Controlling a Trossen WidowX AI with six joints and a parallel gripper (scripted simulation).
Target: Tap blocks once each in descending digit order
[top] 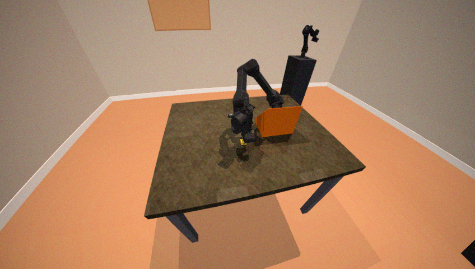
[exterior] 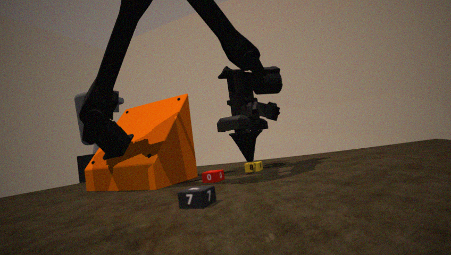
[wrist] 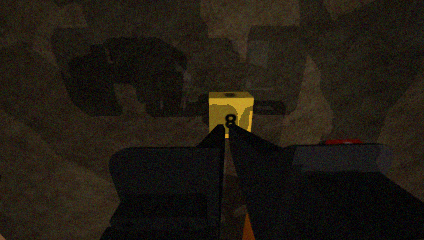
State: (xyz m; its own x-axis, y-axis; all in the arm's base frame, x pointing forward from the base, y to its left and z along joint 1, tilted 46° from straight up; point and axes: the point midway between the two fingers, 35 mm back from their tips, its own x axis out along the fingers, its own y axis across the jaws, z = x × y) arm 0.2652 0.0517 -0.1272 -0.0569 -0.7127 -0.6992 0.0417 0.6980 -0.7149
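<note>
Right now the yellow block marked 8 is 1 cm ahead of my gripper tip and 1 cm below it. From my gripper tip the other things lie so: dark block marked 7 (2 cm ahead, 30 cm to the right, 1 cm below); red block marked 0 (4 cm behind, 11 cm to the right, 1 cm below).
</note>
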